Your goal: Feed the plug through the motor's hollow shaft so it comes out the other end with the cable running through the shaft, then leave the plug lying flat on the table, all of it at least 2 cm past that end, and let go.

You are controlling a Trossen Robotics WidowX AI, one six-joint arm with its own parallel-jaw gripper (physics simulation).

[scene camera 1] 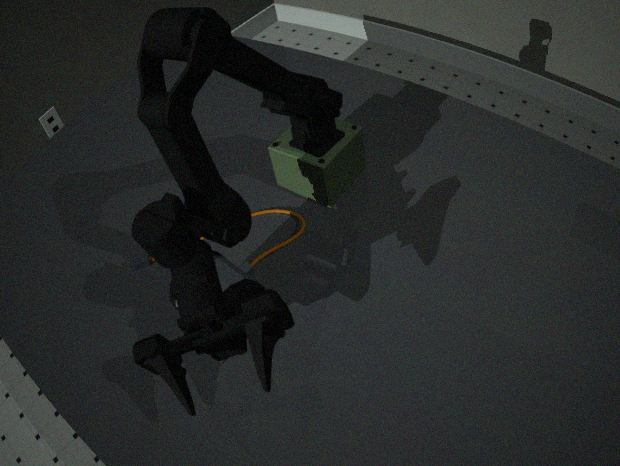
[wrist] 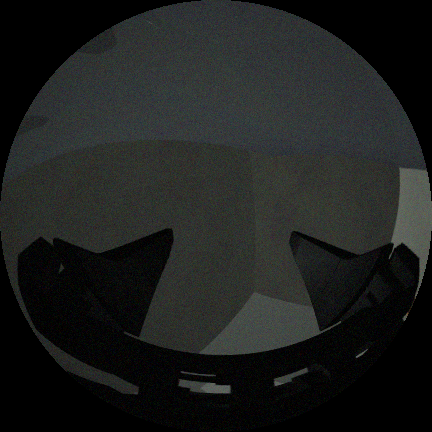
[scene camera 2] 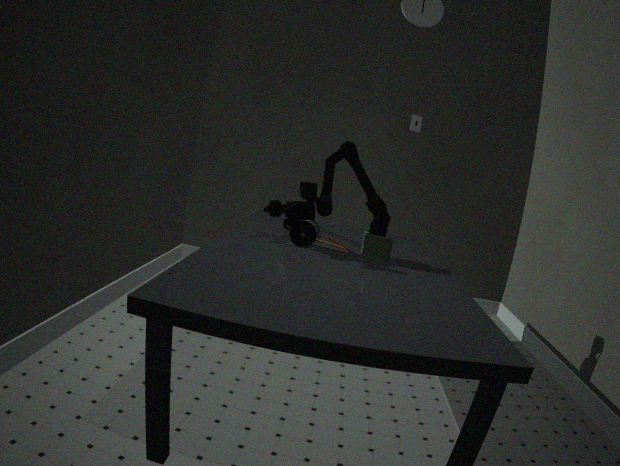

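Where they show: gripper, fingertip midpoint: (scene camera 1: 228, 404) (wrist: 233, 236) (scene camera 2: 272, 210); arm's base, link origin: (scene camera 1: 317, 139) (scene camera 2: 377, 234).
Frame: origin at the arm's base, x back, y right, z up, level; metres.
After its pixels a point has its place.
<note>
The orange cable (scene camera 1: 278, 211) @(x -0.098, y 0.016, z -0.086 m) (scene camera 2: 330, 243) @(x -0.182, y 0.076, z -0.085 m) lies in a loop on the table beside the green base block. In scene camera 1 the arm covers part of it, and a small orange piece shows left of the wrist, with a dark piece beside it that is too dim to name surely as the plug. The motor, a black round body (scene camera 2: 303, 234) @(x -0.288, y -0.040, z -0.048 m), stands on the table below the wrist in scene camera 2; the arm mostly hides it in scene camera 1. Its shaft openings cannot be made out. My gripper (scene camera 1: 231, 402) @(x -0.395, y -0.198, z 0.043 m) (wrist: 233, 236) @(x -0.395, y -0.198, z 0.043 m) is open and empty, its fingers wide apart above the table.
The green base block (scene camera 1: 293, 170) @(x -0.050, y 0.013, z -0.033 m) (scene camera 2: 376, 247) @(x 0.002, y -0.046, z -0.042 m) carries the arm and stands on the dark table (scene camera 1: 476, 325) @(x -0.100, y -0.349, z -0.090 m) (scene camera 2: 320, 300) @(x -0.148, y -0.673, z -0.090 m). The arm's shadows fall across the table. The table's front edge shows in scene camera 2. Walls and a tiled floor lie beyond.
</note>
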